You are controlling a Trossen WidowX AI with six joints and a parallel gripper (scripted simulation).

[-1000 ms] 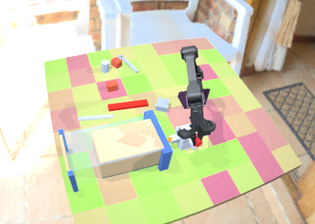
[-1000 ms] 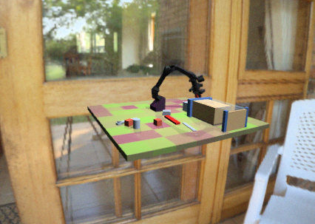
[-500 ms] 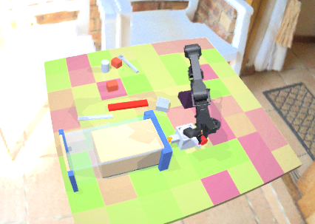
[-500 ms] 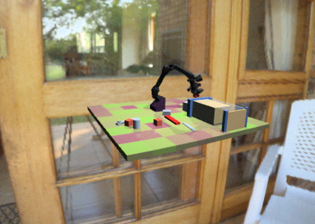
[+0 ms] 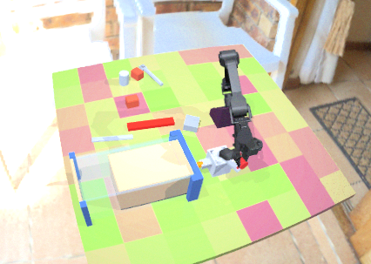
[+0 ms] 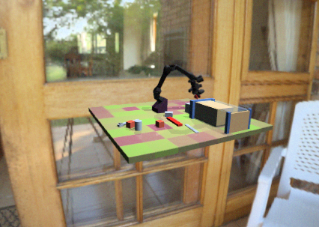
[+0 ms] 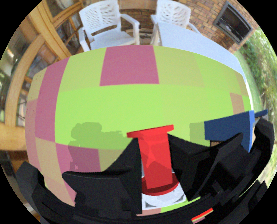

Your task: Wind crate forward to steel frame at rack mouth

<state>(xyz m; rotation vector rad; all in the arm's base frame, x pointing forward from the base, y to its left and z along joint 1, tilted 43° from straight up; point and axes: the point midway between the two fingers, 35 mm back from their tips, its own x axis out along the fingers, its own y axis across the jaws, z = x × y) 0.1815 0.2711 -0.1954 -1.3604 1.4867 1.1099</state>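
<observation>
The red grip is 20 mm to the right of my gripper tip. From my gripper tip the other things lie so: grey block (20 mm ahead, 380 mm to the right, 120 mm below); grey winch (10 mm ahead, 120 mm to the right, 100 mm below); winch handle (10 mm ahead, 50 mm to the right, 30 mm below).
</observation>
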